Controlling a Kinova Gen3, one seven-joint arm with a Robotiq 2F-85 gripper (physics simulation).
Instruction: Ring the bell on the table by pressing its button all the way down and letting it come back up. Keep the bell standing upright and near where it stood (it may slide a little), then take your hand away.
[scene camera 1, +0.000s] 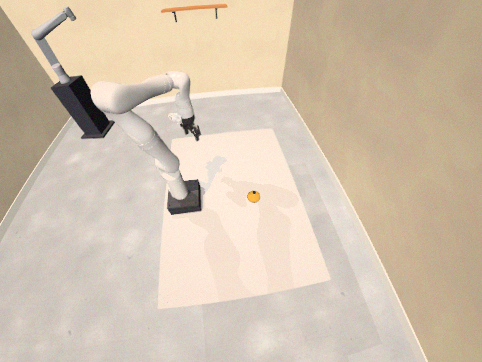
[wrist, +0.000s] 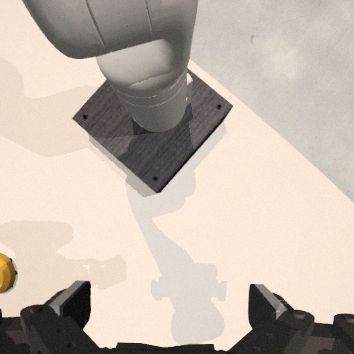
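Where they show: gripper, fingertip midpoint: (scene camera 1: 192, 137) (wrist: 169, 300); arm's base at its link origin: (scene camera 1: 180, 193) (wrist: 157, 104).
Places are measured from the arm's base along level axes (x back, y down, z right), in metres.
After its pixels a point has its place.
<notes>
The bell (scene camera 1: 254, 197) @[x -0.458, y 0.047, z -0.006 m] (wrist: 5, 273) @[x -0.425, y 0.057, z -0.047 m] is a small orange-yellow dome with a dark button on top. In the scene view it stands upright on the pale table top (scene camera 1: 225, 270) @[x -0.299, y 0.086, z 0.426 m], right of the arm's base. In the wrist view part of it shows at the left edge, left of the fingers. My gripper (scene camera 1: 193, 136) @[x -0.105, y -0.294, z -0.174 m] (wrist: 169, 300) @[x -0.105, y -0.294, z -0.174 m] is open and empty. It hangs high above the table, up and to the left of the bell in the scene view, well apart from it.
The arm's dark square base (scene camera 1: 185, 204) @[x -0.046, y 0.001, z 0.079 m] (wrist: 155, 155) @[x -0.056, y 0.001, z -0.064 m] stands at the table's left side. Shadows of the arm fall across the table. A second arm on a black pedestal (scene camera 1: 82, 105) stands at the back left. An orange shelf (scene camera 1: 195, 8) hangs on the back wall.
</notes>
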